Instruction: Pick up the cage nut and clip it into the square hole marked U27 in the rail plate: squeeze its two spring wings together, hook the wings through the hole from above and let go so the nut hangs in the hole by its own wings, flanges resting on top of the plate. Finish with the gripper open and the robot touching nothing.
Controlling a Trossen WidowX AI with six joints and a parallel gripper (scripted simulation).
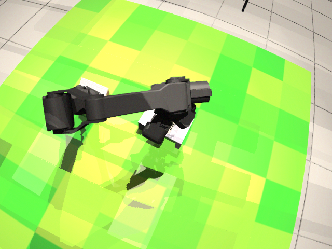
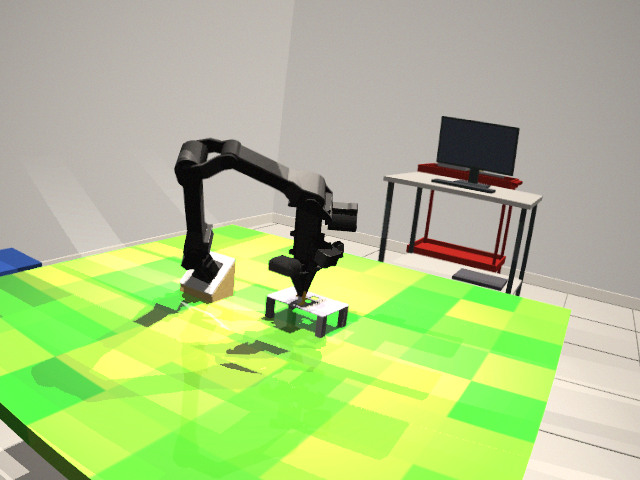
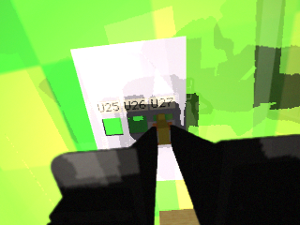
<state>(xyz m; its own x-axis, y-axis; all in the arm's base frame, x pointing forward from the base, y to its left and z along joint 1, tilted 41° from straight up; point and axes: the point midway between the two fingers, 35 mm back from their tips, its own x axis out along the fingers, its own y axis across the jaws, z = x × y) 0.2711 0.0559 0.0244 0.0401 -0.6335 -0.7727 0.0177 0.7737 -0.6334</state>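
Now: the cage nut 1 cm below my gripper tip.
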